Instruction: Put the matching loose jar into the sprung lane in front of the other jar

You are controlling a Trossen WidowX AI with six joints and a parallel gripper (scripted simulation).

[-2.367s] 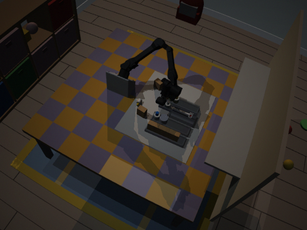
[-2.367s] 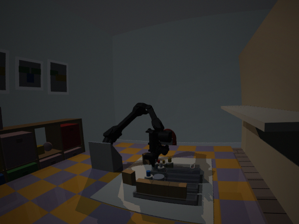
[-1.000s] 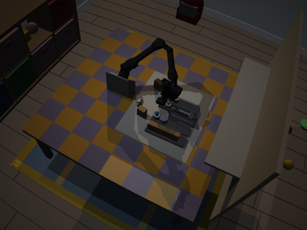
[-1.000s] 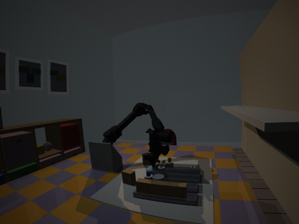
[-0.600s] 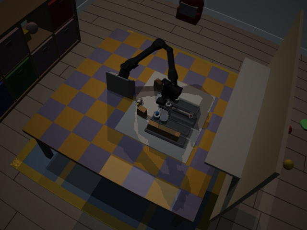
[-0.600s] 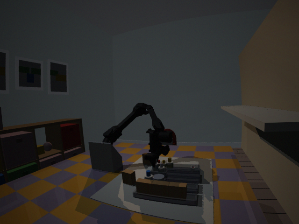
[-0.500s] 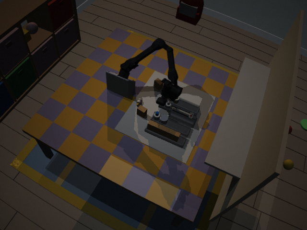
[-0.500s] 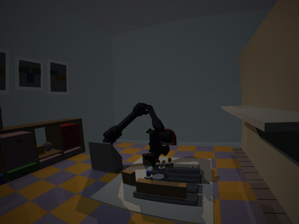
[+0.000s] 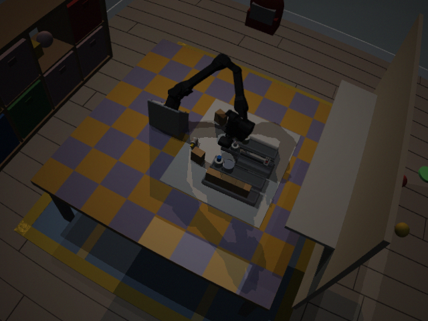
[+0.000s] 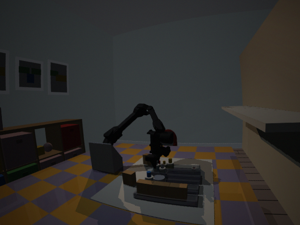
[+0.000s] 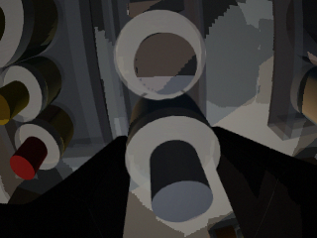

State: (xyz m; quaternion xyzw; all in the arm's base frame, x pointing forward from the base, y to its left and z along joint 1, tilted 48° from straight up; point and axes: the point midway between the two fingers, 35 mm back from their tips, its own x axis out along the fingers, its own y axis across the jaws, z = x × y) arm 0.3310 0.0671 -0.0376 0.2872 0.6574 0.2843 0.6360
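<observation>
Now: the grey disc 5 cm ahead of my gripper tip, 13 cm to the right of it and 2 cm below it. Round my gripper tip: jar 17 cm behind, 7 cm to the right, 3 cm below; sprung lane 14 cm ahead, 2 cm to the right, 3 cm below.
</observation>
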